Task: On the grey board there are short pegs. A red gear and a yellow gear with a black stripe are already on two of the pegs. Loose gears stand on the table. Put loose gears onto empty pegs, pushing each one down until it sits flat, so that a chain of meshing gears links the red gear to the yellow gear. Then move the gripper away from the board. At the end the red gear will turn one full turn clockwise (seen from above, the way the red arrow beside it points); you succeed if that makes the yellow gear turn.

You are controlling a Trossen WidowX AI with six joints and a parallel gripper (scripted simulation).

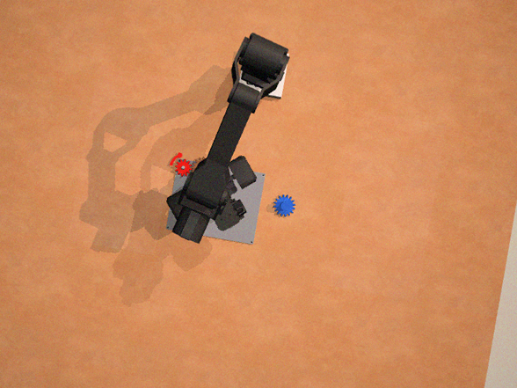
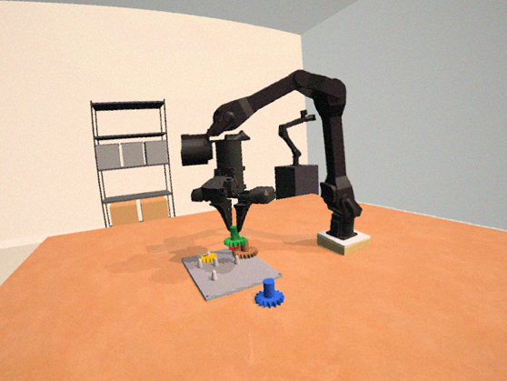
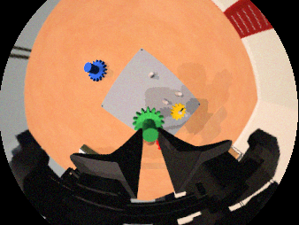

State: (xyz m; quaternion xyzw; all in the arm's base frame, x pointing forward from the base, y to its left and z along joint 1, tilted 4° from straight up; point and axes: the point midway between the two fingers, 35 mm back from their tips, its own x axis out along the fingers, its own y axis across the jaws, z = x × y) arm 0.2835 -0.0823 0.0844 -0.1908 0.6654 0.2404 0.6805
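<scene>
My gripper tip is 6 cm above the brown gear, 4 cm to the left of it and 4 cm past it. Also, from my gripper tip: green gear 1 cm below; then red gear 9 cm to the right, 7 cm below, 4 cm behind; then yellow gear 7 cm below, 6 cm to the right, 5 cm ahead.
</scene>
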